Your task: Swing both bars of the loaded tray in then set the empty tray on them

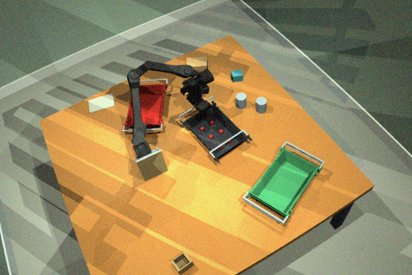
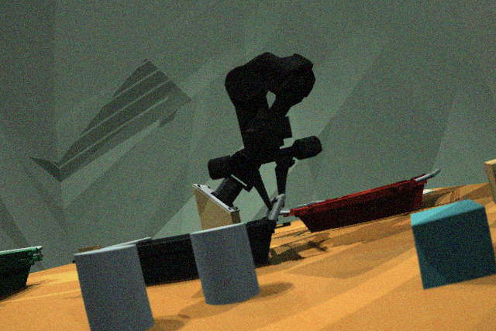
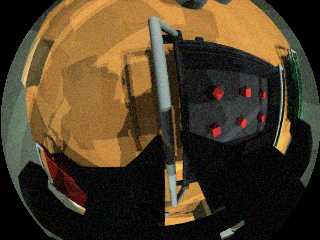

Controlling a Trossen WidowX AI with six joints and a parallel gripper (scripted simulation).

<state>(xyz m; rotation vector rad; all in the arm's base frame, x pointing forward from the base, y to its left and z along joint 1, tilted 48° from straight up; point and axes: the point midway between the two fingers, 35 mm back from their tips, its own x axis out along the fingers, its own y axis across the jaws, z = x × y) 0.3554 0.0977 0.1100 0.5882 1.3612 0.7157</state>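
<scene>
My gripper tip is now 210 mm past the red tray, 200 mm to the right of it and 30 mm above it. Round my gripper tip: white sheet: 420 mm behind, 410 mm to the left, 70 mm below; small crate: 440 mm behind, 650 mm to the right, 60 mm below; teal cube: 330 mm ahead, 120 mm to the left, 50 mm below.
</scene>
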